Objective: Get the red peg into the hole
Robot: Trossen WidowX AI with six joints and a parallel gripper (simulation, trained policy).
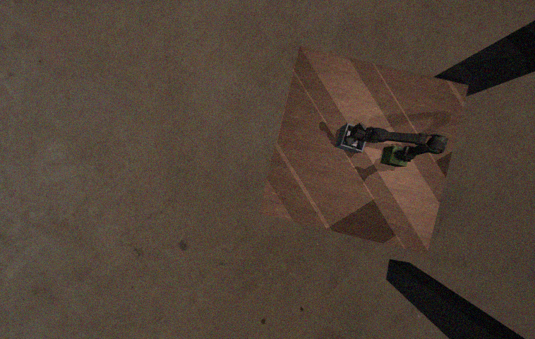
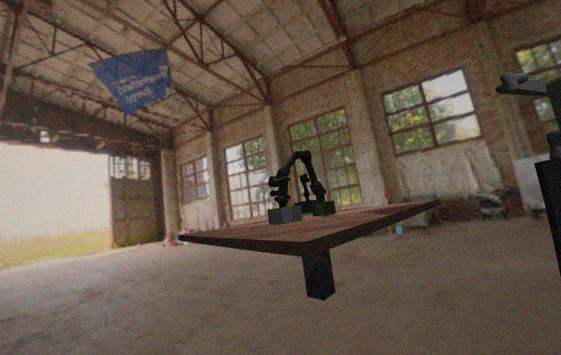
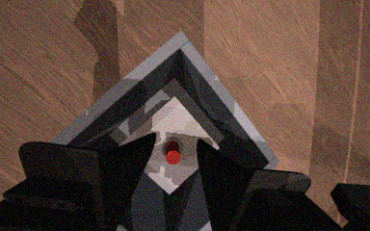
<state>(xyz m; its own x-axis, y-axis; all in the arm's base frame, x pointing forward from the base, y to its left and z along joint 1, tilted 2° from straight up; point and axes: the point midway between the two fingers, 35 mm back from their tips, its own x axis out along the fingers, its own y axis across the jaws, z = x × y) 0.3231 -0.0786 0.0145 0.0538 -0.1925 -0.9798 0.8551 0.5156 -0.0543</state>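
My gripper tip is 3 cm above the red peg and 1 cm to the right of it. Also, from my gripper tip: grey box 5 cm below, 2 cm to the left, 1 cm behind; then pale plate 3 cm below, 2 cm to the left, 1 cm behind.
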